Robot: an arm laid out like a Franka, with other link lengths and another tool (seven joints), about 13 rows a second.
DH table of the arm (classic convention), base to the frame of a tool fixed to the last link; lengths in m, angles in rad. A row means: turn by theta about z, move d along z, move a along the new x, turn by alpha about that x. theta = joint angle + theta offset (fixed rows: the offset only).
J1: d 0.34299; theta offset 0; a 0; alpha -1.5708
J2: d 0; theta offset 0; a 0; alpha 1.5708
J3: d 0.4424; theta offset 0; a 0.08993; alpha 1.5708
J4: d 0; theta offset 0; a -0.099; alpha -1.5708
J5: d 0.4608; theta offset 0; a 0; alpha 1.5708
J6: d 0; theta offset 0; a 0.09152; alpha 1.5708
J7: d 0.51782; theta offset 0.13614; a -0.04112; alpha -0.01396
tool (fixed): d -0.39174; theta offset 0; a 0; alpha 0
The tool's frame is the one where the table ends.
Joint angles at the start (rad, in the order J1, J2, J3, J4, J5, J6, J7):
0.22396 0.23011 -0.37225 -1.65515 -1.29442 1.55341 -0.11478
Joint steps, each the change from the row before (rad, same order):
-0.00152 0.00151 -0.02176 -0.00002 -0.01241 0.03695 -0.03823
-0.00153 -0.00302 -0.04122 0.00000 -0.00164 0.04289 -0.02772
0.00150 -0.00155 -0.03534 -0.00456 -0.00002 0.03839 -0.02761
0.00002 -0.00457 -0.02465 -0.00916 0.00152 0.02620 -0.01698
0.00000 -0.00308 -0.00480 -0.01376 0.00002 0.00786 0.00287
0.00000 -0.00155 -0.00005 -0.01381 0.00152 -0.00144 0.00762
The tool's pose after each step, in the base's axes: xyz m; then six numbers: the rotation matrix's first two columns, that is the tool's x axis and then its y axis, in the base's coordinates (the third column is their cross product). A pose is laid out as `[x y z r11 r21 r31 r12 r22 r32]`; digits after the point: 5 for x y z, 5 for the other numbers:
[0.66730 -0.20109 0.67323 0.93901 -0.15726 -0.30583 0.27051 -0.21135 0.93923]
[0.66255 -0.22505 0.67852 0.93575 -0.15148 -0.31847 0.28301 -0.21626 0.93442]
[0.65848 -0.24360 0.68019 0.93061 -0.14148 -0.33755 0.30251 -0.22181 0.92698]
[0.65314 -0.25753 0.68010 0.92643 -0.13614 -0.35098 0.31519 -0.22928 0.92091]
[0.65043 -0.26061 0.67483 0.92463 -0.13385 -0.35657 0.32032 -0.23316 0.91817]
[0.64811 -0.26104 0.66812 0.92244 -0.13700 -0.36103 0.32319 -0.23777 0.91598]

